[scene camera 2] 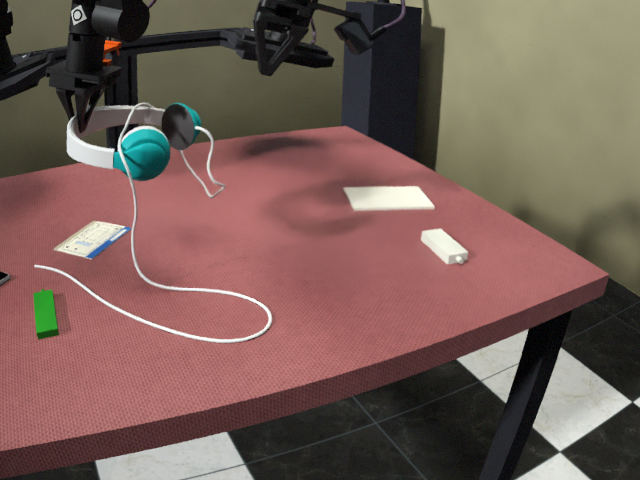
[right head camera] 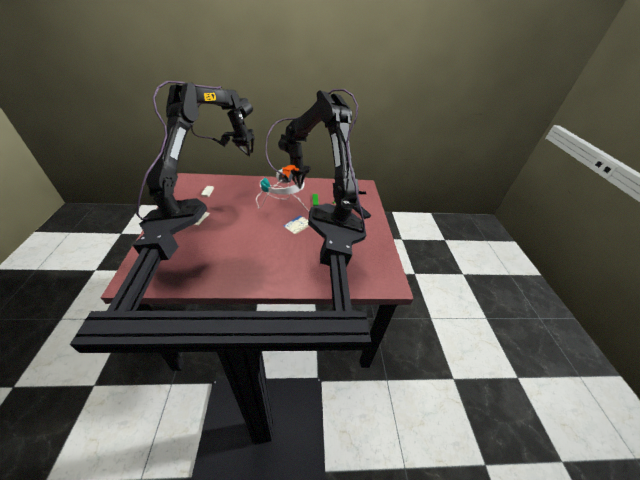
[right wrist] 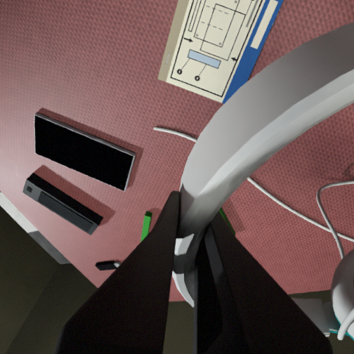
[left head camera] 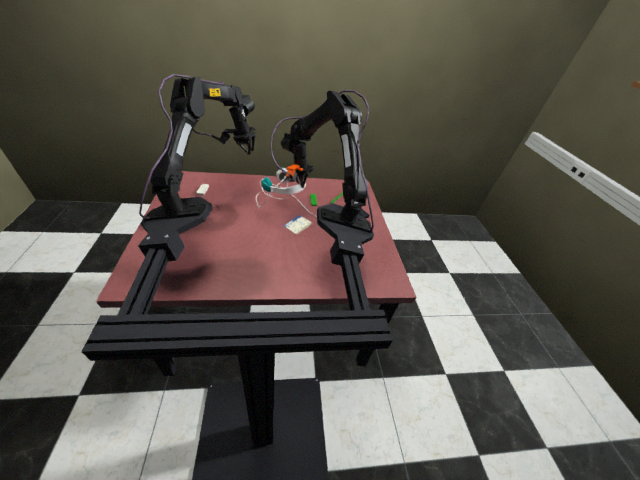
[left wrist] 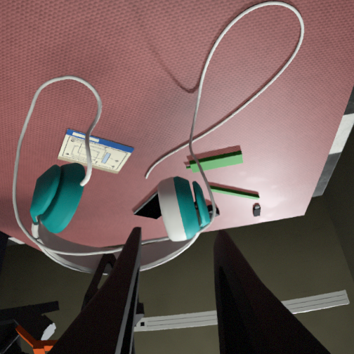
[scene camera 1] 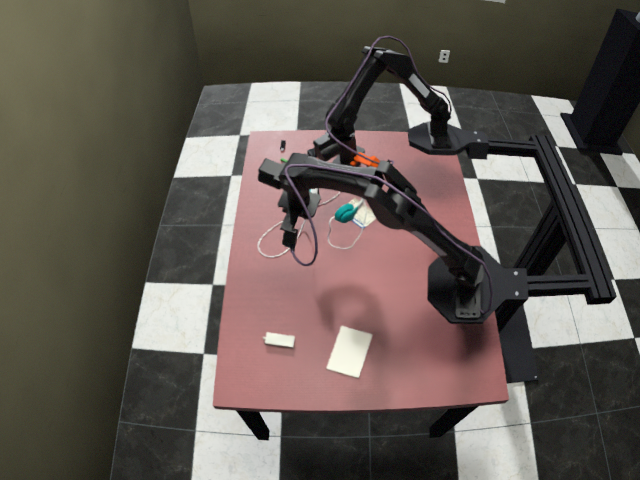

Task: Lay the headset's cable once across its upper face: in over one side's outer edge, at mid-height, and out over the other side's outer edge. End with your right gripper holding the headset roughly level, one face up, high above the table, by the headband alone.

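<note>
The headset's white headband is held roughly level above the table by my right gripper, shut on it. In the left wrist view, its white cable loops up from the left teal cup, passes in over that side's outer edge and across the headset, then out around the right cup. It hangs to the table, where it curves. My left gripper is slightly open and empty, in the air near the headset.
On the table lie a printed card, a green block, a green stick, a black flat slab, a black box, a white sheet and a white box.
</note>
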